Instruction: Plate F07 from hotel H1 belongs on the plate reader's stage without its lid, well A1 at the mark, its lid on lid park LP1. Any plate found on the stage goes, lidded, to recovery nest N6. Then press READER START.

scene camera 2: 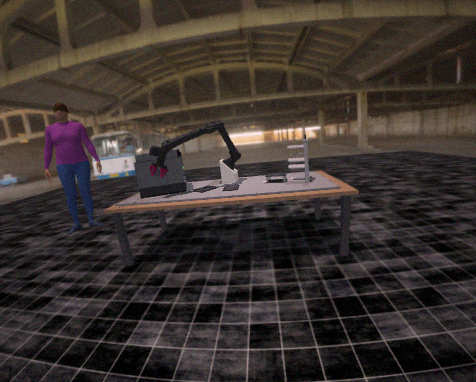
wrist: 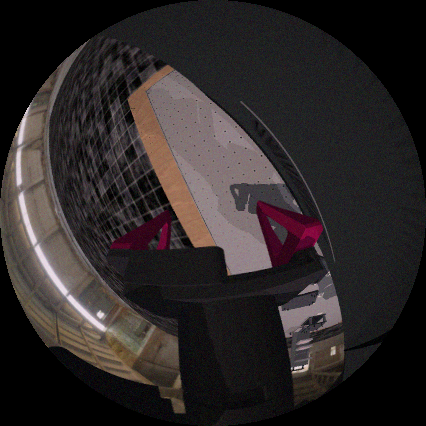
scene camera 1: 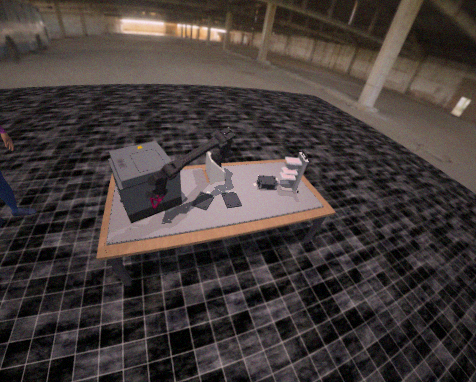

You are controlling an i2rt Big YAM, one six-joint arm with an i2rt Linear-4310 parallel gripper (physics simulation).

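Frame: origin at the arm's base, x ahead, y left, z up, level; metres.
Where they show: gripper, between the fingertips: [scene camera 2: 157,176] [wrist: 213,209] [scene camera 1: 156,204]; arm's base, origin of its link: [scene camera 2: 227,165] [scene camera 1: 215,161].
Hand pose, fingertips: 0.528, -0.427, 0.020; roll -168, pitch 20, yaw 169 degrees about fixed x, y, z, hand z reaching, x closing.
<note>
Each offset is from my fingertips to the top centre of the thing, as dx, dy, dz. "spot": to the spot under its first point.
My gripper [scene camera 1: 157,201] [scene camera 2: 159,171] [wrist: 213,209] is open and empty, its magenta fingers wide apart. It hangs above the table by the front side of the large grey box-shaped reader @[-0.246, -0.104, +0.186] [scene camera 1: 137,197] [scene camera 2: 175,175] [wrist: 325,125]. The dark side of the reader fills the right of the wrist view. Its stage, any plate there, the A1 mark and the START button cannot be made out. A plate hotel [scene camera 1: 300,175] [scene camera 2: 306,162] stands at the table's right end with several pale plates or shelves; labels are unreadable, so F07 cannot be told.
Two dark flat pads @[spot: -0.175, +0.307, -0.155] [scene camera 1: 203,201] @[spot: -0.180, +0.526, -0.157] [scene camera 1: 231,200] lie mid-table. A dark low holder @[-0.373, +0.883, -0.091] [scene camera 1: 267,182] [scene camera 2: 276,179] sits left of the hotel. The white arm base [scene camera 1: 215,169] [scene camera 2: 228,172] stands behind the pads. The wooden table edge [scene camera 1: 220,232] [wrist: 165,165] runs along the front. A person [scene camera 2: 69,142] stands beyond the left end.
</note>
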